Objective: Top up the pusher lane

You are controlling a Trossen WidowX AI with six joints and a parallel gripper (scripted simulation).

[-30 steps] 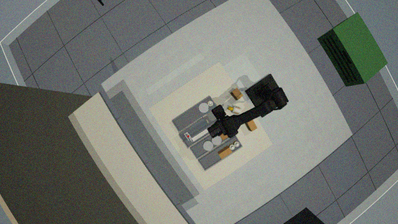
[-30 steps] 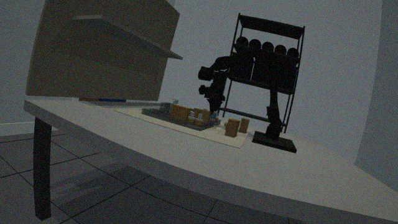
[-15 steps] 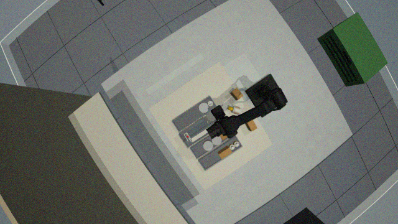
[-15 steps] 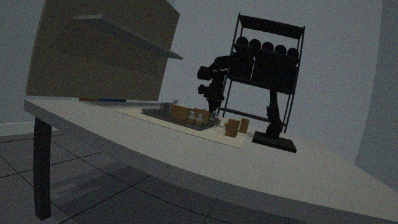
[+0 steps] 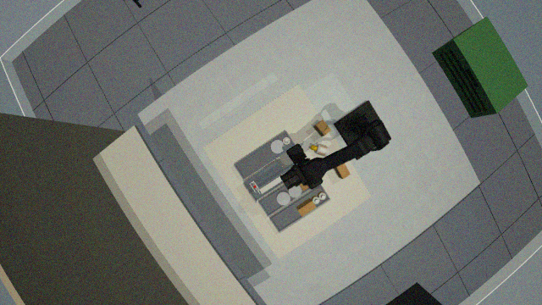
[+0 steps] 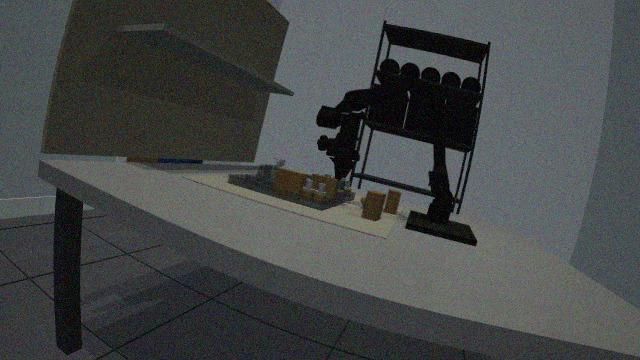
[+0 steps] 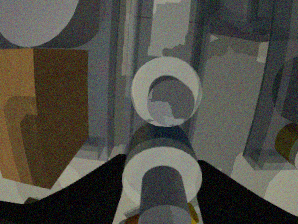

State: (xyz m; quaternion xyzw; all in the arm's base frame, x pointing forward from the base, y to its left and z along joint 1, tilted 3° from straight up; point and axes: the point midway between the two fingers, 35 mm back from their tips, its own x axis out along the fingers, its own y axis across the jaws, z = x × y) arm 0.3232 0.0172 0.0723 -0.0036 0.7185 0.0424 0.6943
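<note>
Right now my gripper tip is 150 mm short of the grey lane rack, 40 mm above it and 20 mm to the left of it. Round my gripper tip: red mark (220 mm ahead, 20 mm to the right, 10 mm above).
</note>
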